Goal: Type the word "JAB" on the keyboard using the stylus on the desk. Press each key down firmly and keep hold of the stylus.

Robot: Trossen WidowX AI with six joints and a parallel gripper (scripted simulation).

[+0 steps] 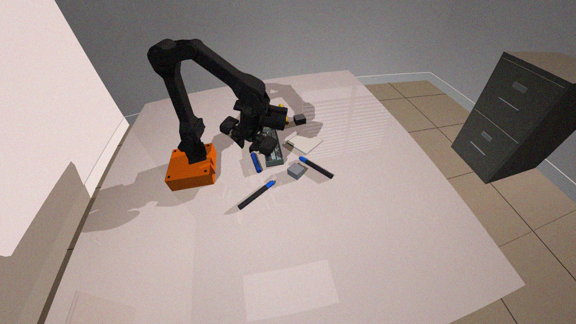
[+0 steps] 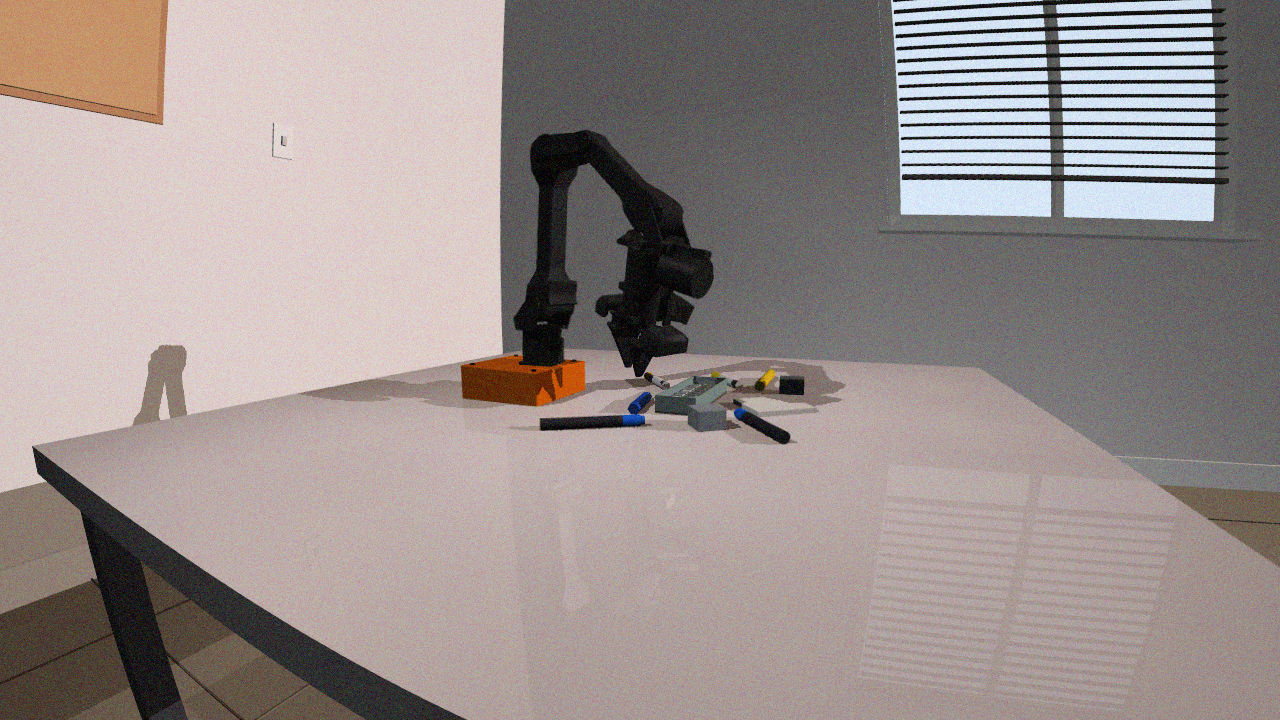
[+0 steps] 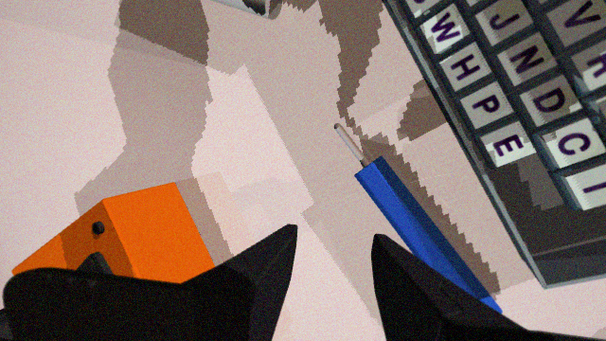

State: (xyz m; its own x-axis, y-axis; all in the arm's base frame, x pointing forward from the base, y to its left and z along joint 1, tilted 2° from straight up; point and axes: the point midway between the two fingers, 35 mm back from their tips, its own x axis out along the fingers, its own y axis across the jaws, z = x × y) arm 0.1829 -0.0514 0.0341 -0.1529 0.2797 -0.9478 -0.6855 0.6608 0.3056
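The stylus lies 2 cm ahead of my gripper tip and 4 cm below it. Round my gripper tip: yellow marker 21 cm ahead, 21 cm to the left, 4 cm below; white pad 22 cm ahead, 5 cm below; grey cube 13 cm ahead, 13 cm to the right, 4 cm below.
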